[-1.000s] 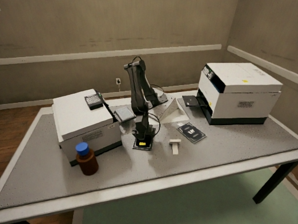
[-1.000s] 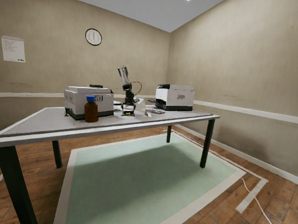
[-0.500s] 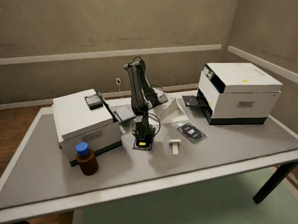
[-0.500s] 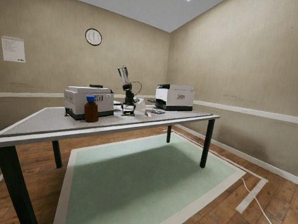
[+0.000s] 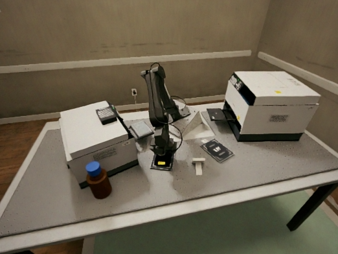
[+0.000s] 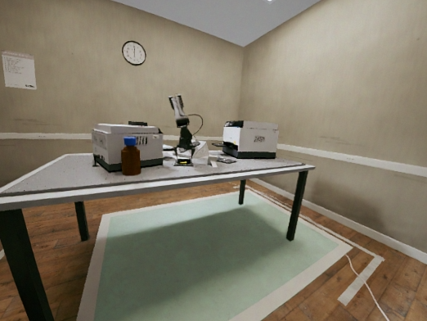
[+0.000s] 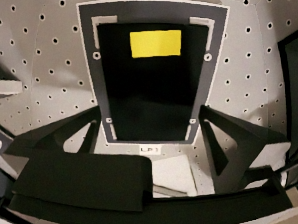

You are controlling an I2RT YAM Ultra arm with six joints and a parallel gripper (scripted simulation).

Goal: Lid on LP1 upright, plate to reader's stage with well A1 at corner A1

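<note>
The lid lies 20 mm below my hand, 10 mm to the right of it and 10 mm ahead of it. From my hand the other things lie so: clear well plate 200 mm behind, 90 mm to the right, 50 mm above; then brown capped bottle 340 mm to the right, 120 mm ahead, 80 mm above; then LP1 pad 30 mm below, 10 mm to the right, 10 mm ahead.
</note>
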